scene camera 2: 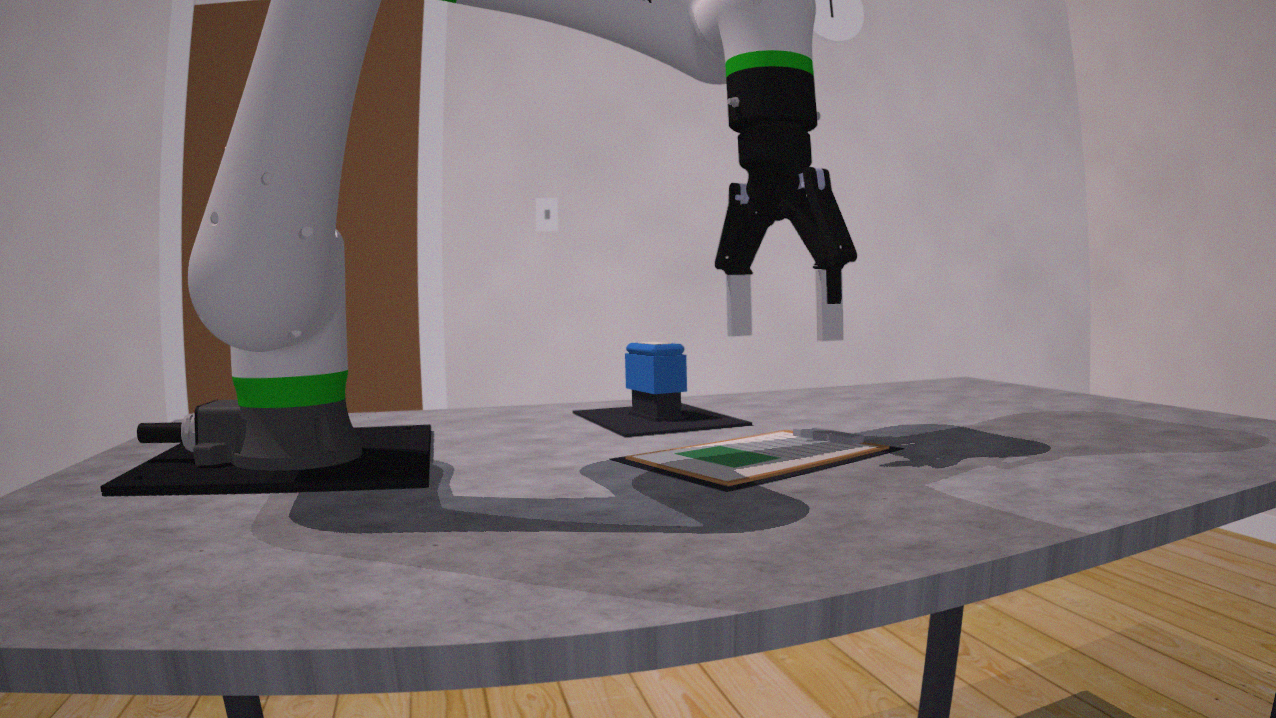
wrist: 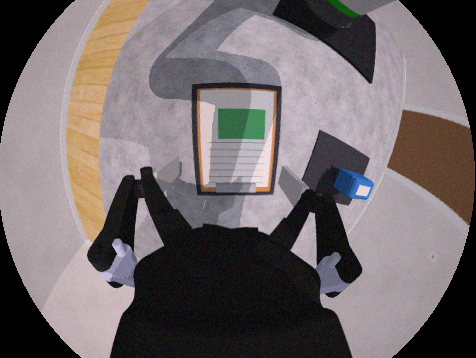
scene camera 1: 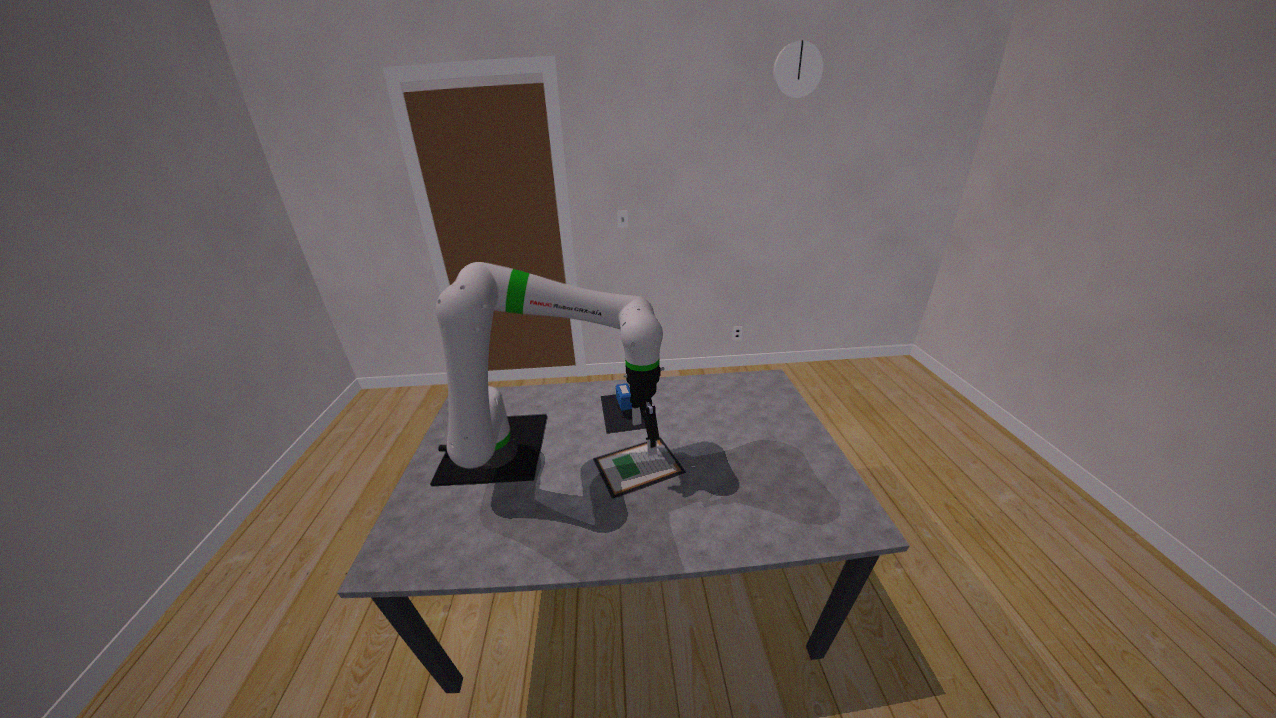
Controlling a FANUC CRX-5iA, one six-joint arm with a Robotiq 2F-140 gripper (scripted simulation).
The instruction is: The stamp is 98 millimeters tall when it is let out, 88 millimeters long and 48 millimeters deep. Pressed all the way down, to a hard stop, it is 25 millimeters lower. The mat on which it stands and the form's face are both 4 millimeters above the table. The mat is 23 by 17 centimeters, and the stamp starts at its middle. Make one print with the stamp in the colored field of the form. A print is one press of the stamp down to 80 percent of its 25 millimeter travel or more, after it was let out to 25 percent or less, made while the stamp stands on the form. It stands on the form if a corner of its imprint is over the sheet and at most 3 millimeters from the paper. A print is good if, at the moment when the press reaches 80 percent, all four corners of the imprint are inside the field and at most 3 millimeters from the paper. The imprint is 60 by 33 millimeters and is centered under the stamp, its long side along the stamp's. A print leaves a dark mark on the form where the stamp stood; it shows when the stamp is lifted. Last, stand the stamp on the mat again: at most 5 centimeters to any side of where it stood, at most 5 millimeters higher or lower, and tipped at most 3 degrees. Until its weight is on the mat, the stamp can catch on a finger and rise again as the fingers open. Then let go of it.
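Scene camera 2 gives me my gripper [scene camera 2: 782, 337], a blue stamp [scene camera 2: 659, 368], a form [scene camera 2: 729, 465] and a mat [scene camera 2: 618, 420]. On the wrist view you'd have the stamp [wrist: 350, 184] again, plus my gripper [wrist: 230, 169] and the form [wrist: 235, 126]. And scene camera 1 has my gripper [scene camera 1: 644, 438] too.
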